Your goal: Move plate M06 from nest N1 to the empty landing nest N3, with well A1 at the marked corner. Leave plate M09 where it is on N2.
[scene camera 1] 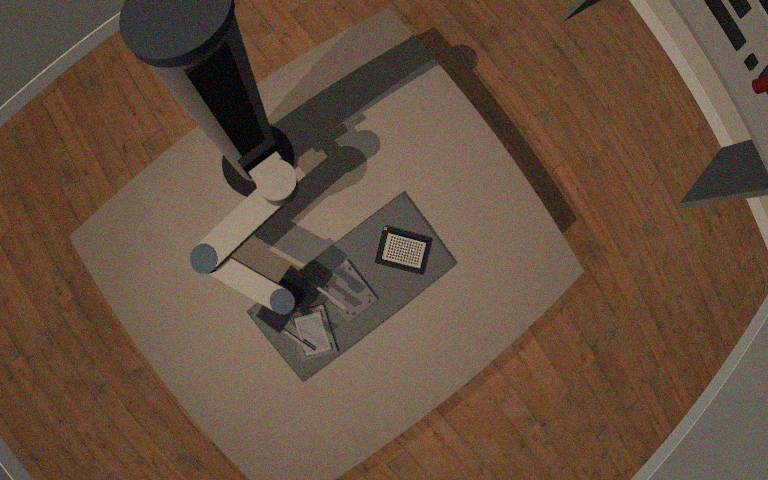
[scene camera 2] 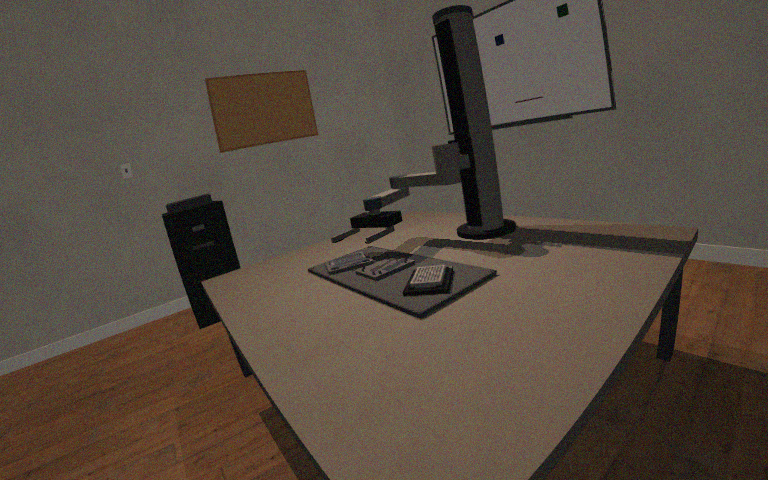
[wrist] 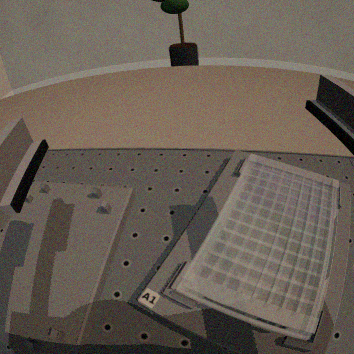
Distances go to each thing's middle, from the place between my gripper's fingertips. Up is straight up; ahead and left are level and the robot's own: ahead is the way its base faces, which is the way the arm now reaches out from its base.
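Scene:
The clear well plate [scene camera 1: 310, 327] is 60 mm to the right of my hand, 10 mm behind it and 80 mm below it. From my hand I also find the white well plate [scene camera 1: 398, 249], which is 340 mm to the left of it, 40 mm behind and 80 mm below. The light block with pegs [wrist: 66, 234] is 110 mm to the left of my hand, 50 mm behind it and 90 mm below.

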